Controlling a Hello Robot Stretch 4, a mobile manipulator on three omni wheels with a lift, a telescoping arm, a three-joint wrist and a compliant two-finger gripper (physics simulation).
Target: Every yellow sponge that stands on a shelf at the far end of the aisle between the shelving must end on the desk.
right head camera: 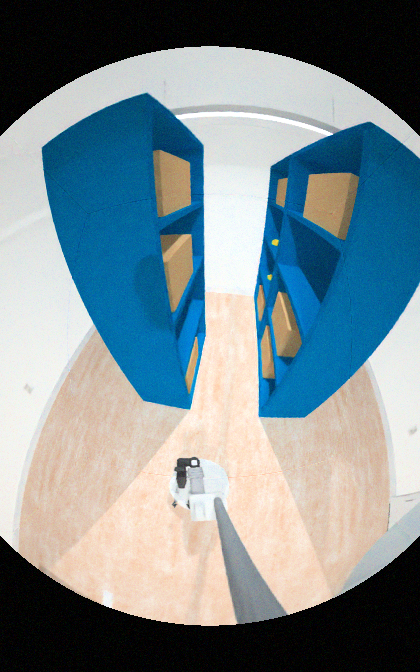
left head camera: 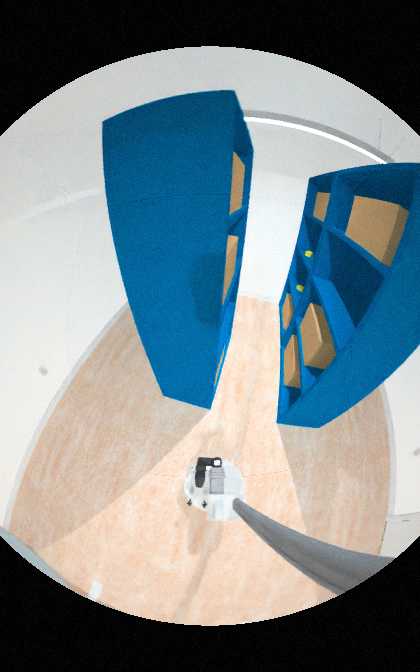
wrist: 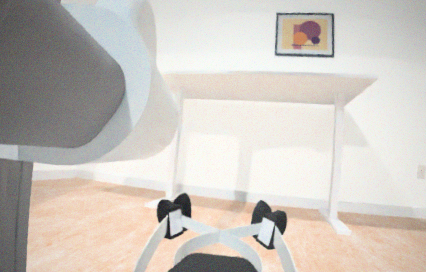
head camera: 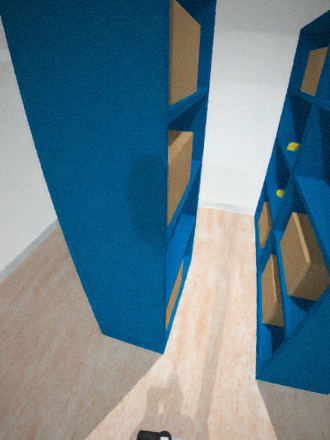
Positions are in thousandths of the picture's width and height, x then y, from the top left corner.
Labels:
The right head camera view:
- blue shelving unit: 235, 257
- blue shelving unit: 825, 440
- white wall: 120, 474
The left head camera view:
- blue shelving unit: 399, 245
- blue shelving unit: 865, 447
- white wall: 163, 425
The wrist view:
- my gripper: 520, 781
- white desk: 795, 329
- framed picture: 696, 131
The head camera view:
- blue shelving unit: 289, 201
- blue shelving unit: 865, 808

